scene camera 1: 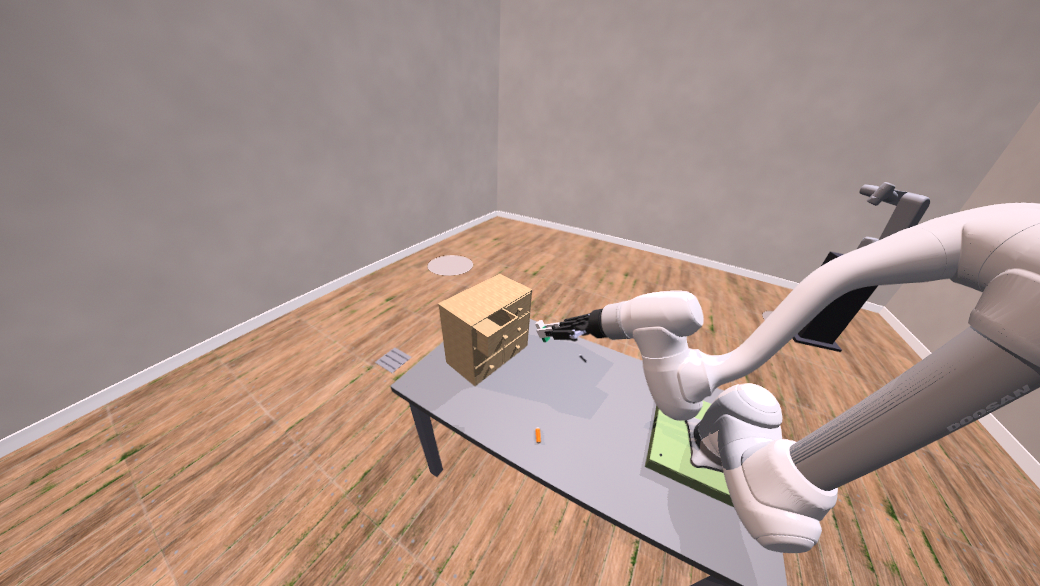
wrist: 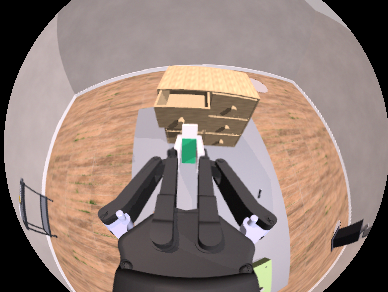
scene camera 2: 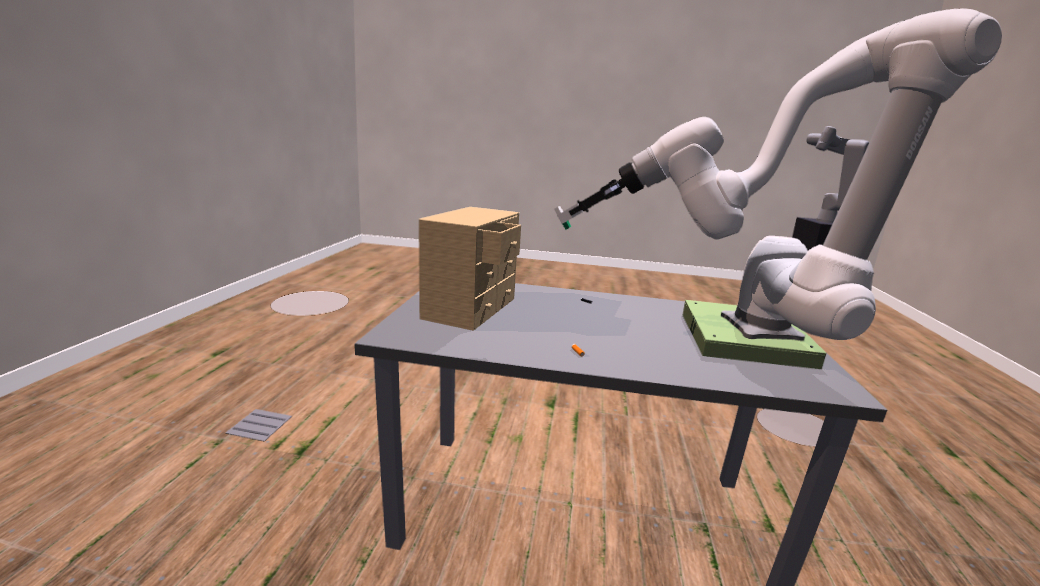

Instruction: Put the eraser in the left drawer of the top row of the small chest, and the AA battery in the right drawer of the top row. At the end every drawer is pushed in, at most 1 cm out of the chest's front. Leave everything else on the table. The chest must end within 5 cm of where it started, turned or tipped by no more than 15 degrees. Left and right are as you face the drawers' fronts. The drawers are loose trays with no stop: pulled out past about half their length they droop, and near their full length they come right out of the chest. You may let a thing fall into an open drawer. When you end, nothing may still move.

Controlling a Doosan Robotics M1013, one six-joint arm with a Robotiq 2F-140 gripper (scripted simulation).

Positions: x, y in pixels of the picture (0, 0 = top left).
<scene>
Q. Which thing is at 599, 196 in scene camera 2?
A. My gripper.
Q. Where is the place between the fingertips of my gripper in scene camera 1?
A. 541, 331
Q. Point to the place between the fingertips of my gripper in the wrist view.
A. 189, 143
</scene>
